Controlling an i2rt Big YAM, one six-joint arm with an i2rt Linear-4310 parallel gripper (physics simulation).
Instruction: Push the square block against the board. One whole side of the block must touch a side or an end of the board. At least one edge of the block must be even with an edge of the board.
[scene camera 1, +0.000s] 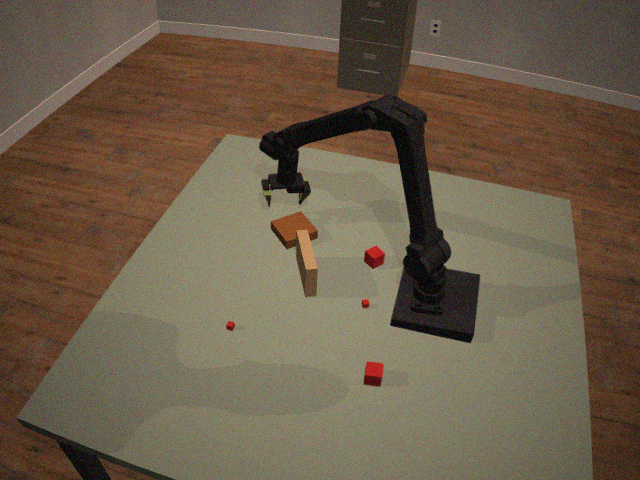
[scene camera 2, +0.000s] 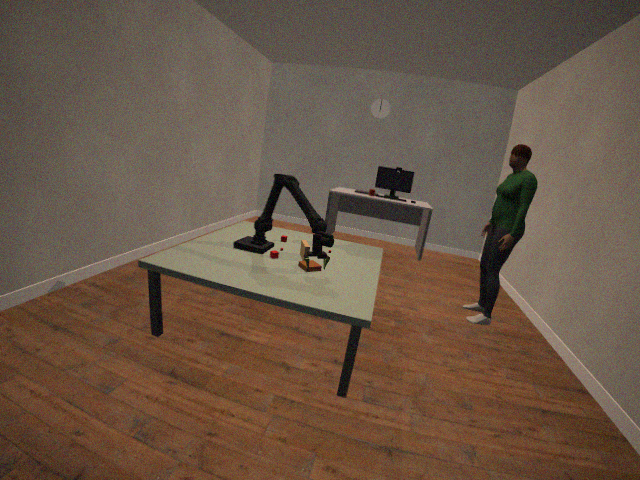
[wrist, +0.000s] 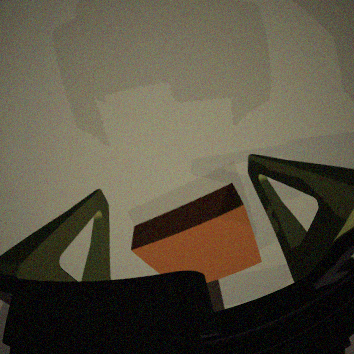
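Pixels of known places: gripper, fingertip midpoint: (scene camera 1: 284, 204) (scene camera 2: 316, 269) (wrist: 176, 179); arm's base at its link origin: (scene camera 1: 428, 296) (scene camera 2: 258, 242).
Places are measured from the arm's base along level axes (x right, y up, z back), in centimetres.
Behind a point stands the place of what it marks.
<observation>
The square block (scene camera 1: 292, 227) @(x 19.4, y -0.5, z -41.5 cm) (scene camera 2: 310, 265) @(x 23.3, y -0.5, z -42.0 cm) (wrist: 200, 245) @(x 22.4, y -0.5, z -42.5 cm) is flat and orange-brown and lies on the table. The board (scene camera 1: 307, 258) @(x -0.1, y 6.8, z -32.8 cm) (scene camera 2: 304, 249) @(x 9.5, y 4.3, z -34.6 cm) is light wood and stands upright on a long narrow edge. In scene camera 1 its far end overlaps the block's near side. The block is turned at an angle to the board; whether they touch cannot be told. In the wrist view part of the board's dark end (wrist: 215, 295) @(x 10.8, y -0.5, z -36.0 cm) shows behind the gripper body. My gripper (scene camera 1: 285, 203) @(x 28.9, y -0.1, z -46.4 cm) (scene camera 2: 316, 267) @(x 28.9, y -0.1, z -46.4 cm) (wrist: 176, 179) @(x 28.9, y -0.1, z -46.4 cm) is open and empty, above the table at the block's far side, fingers pointing down.
A larger red cube (scene camera 1: 374, 257) @(x 11.2, y 0.4, z -15.9 cm) (scene camera 2: 274, 254) @(x 15.6, y -0.7, z -16.7 cm) and a tiny red cube (scene camera 1: 365, 303) @(x -4.2, y -2.0, z -16.1 cm) lie between the board and the arm's base (scene camera 1: 439, 304) @(x -3.7, y 1.5, z 3.0 cm) (scene camera 2: 253, 244) @(x 7.9, y 0.6, z 0.9 cm). Another tiny red cube (scene camera 1: 230, 325) @(x -19.6, y -2.0, z -48.2 cm) and a larger one (scene camera 1: 373, 373) @(x -27.6, y 0.4, z -11.0 cm) lie toward the near side in scene camera 1.
</observation>
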